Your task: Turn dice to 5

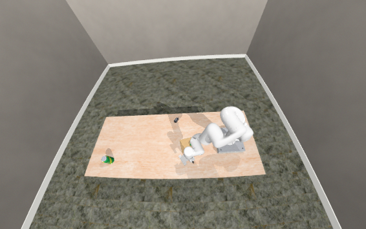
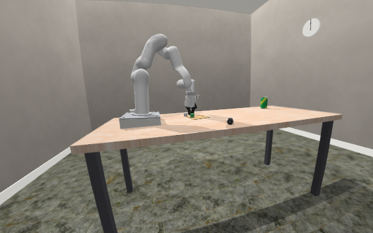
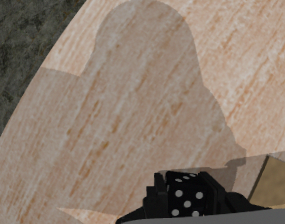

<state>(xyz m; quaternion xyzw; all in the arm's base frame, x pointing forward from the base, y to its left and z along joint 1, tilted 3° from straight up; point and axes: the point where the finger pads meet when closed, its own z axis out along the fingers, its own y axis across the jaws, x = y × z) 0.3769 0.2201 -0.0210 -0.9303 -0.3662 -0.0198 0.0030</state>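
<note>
My hand is 50 mm to the left of the white die, 50 mm past it and 10 mm above it. The rest, counted from my hand: green die (140 mm to the right, 10 mm behind); then tan mat (130 mm to the right, 40 mm ahead, 20 mm below); then black die (10 mm below).
</note>
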